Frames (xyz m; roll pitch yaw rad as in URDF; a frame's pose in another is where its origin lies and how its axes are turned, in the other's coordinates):
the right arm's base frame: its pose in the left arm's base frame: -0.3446 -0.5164 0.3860 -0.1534 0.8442 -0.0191
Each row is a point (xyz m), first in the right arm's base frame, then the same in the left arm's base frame.
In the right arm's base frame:
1: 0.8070 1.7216 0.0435
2: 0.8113 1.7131 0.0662
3: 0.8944 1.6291 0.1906
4: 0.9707 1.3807 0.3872
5: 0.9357 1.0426 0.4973
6: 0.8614 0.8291 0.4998
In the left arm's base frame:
1: 0.0596 1.1842 -0.3634
2: 0.0801 1.1789 -0.3508
3: 0.2355 1.1119 -0.3227
4: 0.4556 0.8922 -0.2255
5: 0.5462 0.5731 -0.0927
6: 0.5191 0.3630 -0.0139

